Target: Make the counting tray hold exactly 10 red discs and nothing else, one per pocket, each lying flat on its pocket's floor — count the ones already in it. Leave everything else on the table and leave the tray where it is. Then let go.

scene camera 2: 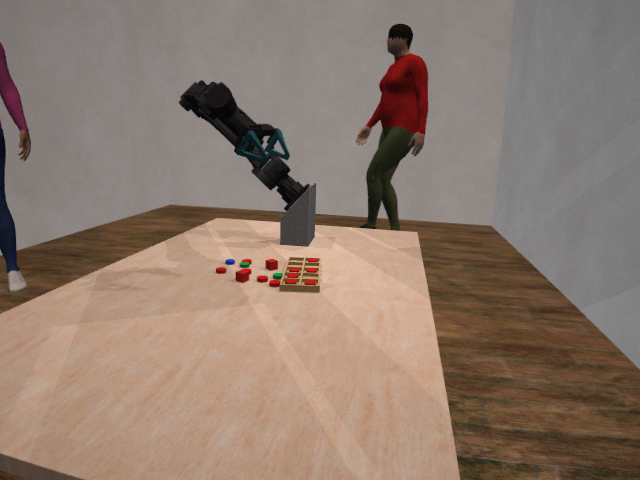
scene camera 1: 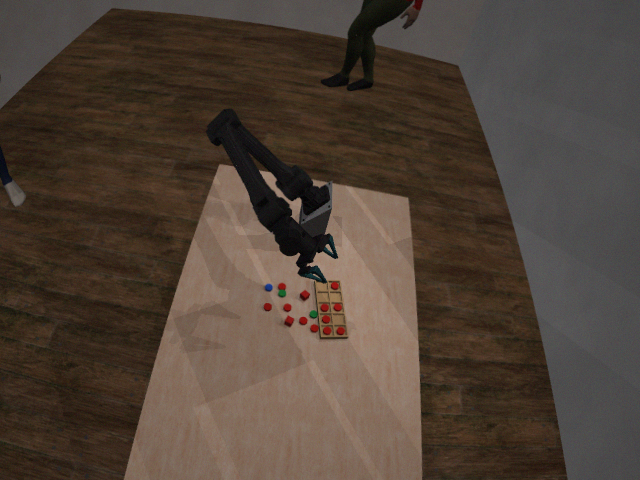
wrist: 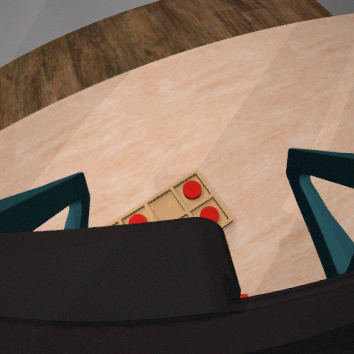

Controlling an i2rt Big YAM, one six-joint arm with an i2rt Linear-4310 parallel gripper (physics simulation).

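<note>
The wooden counting tray [scene camera 1: 333,337] [scene camera 2: 300,289] [wrist: 218,203] has two columns of pockets. Single red discs lie in several pockets, including the far-right one [scene camera 1: 334,285] and both at the near end. The far-left pocket, both second-row pockets and the fourth-row right pocket [scene camera 1: 338,319] [wrist: 166,205] are empty. Several loose red discs lie left of the tray, among them one [scene camera 1: 314,328] [scene camera 2: 274,283] beside its near-left edge and another [scene camera 1: 303,320] [scene camera 2: 262,279]. My gripper [scene camera 1: 330,269] [scene camera 2: 267,152] [wrist: 188,172] is open and empty, high above the table. Its body hides part of the tray in the wrist view.
Two green discs [scene camera 1: 313,314] [scene camera 1: 281,293], a blue disc [scene camera 1: 268,287] [scene camera 2: 230,261] and two red cubes [scene camera 1: 305,295] [scene camera 1: 288,320] lie left of the tray. One green disc is close to its left edge. The grey arm mount [scene camera 2: 298,227] stands behind the tray.
</note>
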